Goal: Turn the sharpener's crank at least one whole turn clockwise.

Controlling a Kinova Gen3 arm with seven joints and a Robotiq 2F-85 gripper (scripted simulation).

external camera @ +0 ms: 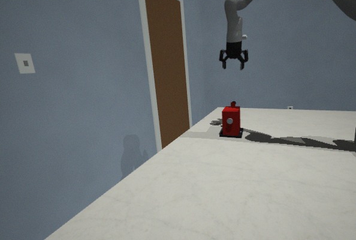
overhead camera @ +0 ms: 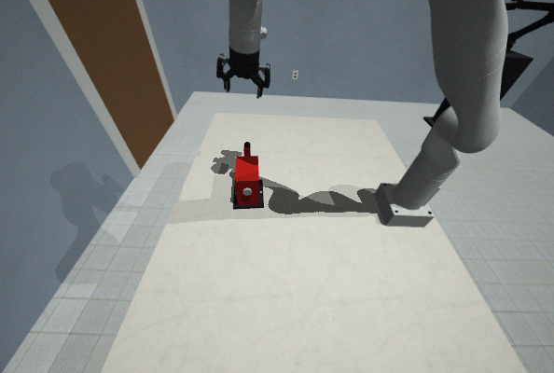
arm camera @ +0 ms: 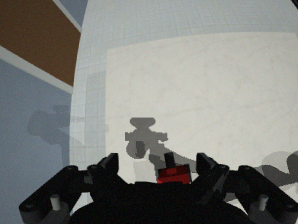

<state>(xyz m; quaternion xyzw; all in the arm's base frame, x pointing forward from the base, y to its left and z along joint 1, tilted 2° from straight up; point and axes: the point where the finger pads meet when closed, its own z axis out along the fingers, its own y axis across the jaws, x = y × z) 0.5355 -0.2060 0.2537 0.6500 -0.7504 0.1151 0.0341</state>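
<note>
Now: the crank knob 19 cm below my hand and 2 cm to the left of it.
</note>
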